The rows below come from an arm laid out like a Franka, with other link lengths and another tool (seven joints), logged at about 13 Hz.
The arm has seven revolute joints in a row. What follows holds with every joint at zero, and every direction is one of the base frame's.
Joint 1 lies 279.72 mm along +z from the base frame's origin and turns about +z.
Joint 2 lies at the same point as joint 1 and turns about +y.
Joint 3 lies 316.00 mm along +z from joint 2 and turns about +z.
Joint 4 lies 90.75 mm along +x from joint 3 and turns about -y.
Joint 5 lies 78.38 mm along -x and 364.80 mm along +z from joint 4 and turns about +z.
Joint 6 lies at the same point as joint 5 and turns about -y.
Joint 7 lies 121.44 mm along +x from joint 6 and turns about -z.
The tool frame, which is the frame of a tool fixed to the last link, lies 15.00 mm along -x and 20.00 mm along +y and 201.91 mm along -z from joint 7; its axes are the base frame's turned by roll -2.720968, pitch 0.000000 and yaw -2.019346 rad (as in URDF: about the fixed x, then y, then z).
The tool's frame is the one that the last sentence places.
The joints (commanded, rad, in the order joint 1, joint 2, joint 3, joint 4, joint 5, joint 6, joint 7), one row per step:
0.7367 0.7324 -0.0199 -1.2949 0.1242 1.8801 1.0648
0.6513 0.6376 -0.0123 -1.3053 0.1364 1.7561 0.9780
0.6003 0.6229 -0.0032 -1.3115 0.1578 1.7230 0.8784
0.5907 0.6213 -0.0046 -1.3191 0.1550 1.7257 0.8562
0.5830 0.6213 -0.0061 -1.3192 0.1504 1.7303 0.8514
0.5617 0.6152 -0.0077 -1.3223 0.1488 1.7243 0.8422
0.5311 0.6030 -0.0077 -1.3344 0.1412 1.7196 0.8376
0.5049 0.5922 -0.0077 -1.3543 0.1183 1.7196 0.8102
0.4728 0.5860 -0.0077 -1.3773 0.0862 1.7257 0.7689
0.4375 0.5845 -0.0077 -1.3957 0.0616 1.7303 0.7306
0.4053 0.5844 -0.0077 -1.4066 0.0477 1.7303 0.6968
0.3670 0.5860 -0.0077 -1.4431 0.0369 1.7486 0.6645
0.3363 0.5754 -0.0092 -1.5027 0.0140 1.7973 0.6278
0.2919 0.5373 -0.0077 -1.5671 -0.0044 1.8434 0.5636
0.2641 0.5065 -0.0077 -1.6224 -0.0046 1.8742 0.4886
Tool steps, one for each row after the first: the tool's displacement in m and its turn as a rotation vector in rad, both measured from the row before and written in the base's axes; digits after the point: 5 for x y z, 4 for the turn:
0.01833 -0.05222 0.05407 0.0113 0.0460 0.0140
0.00859 -0.02539 0.00669 0.0318 0.0354 0.0497
0.00337 -0.00751 -0.00213 0.0009 0.0005 0.0113
0.00505 -0.00538 0.00009 -0.0009 -0.0067 -0.0033
0.00796 -0.01411 0.00238 -0.0010 0.0013 -0.0123
0.00980 -0.02074 0.00247 -0.0070 0.0004 -0.0229
0.00690 -0.02171 -0.00219 -0.0162 -0.0025 0.0085
0.00865 -0.02705 -0.00646 -0.0213 -0.0035 0.0193
0.00865 -0.02766 -0.00732 -0.0164 0.0029 0.0110
0.00697 -0.02367 -0.00488 -0.0075 0.0067 0.0060
0.00387 -0.02864 -0.01563 -0.0083 0.0167 -0.0034
0.00166 -0.02675 -0.01535 -0.0106 -0.0042 0.0128
0.00234 -0.03246 0.00122 0.0081 -0.0182 0.0276
-0.00448 -0.02034 -0.00049 0.0201 -0.0003 0.0448

